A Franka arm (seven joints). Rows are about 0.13 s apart.
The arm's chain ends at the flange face. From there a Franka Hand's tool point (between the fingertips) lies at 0.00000 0.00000 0.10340 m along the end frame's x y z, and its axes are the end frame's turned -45 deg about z.
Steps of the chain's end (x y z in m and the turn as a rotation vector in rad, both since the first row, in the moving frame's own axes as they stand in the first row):
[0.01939, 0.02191, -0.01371, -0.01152, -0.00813, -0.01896]
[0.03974, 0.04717, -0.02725, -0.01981, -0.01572, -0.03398]
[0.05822, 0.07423, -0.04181, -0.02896, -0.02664, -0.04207]
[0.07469, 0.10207, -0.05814, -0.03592, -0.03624, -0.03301]
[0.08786, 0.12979, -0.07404, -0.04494, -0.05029, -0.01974]
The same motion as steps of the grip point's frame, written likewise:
[-0.00322, 0.02946, -0.01372, -0.00240, -0.01389, -0.01896]
[-0.00785, 0.06180, -0.02728, -0.00289, -0.02512, -0.03398]
[-0.01538, 0.09391, -0.04189, -0.00164, -0.03932, -0.04207]
[-0.02463, 0.12505, -0.05827, 0.00023, -0.05102, -0.03301]
[-0.03661, 0.15358, -0.07428, 0.00378, -0.06734, -0.01974]

